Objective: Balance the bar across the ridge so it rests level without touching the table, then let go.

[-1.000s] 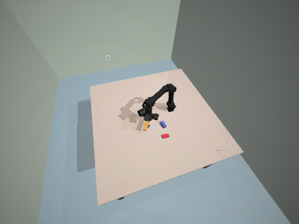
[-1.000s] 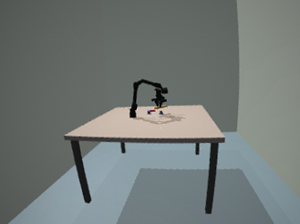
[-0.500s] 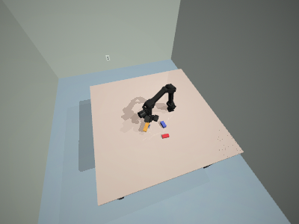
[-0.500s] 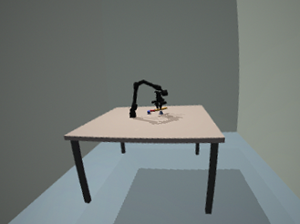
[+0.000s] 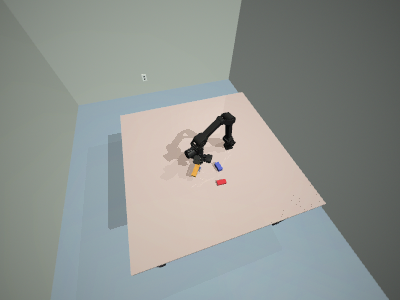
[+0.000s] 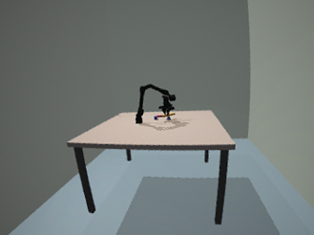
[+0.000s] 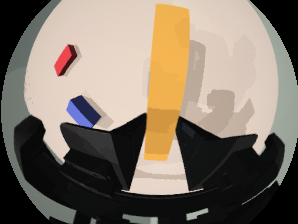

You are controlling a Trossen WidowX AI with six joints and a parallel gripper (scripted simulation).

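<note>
Now: the orange bar 2 cm ahead of my gripper tip and 2 cm to the left of it. The rest, counted from my gripper tip: red block (11 cm behind, 19 cm to the left, 5 cm below); blue block (14 cm behind, 6 cm to the left, 4 cm below).
</note>
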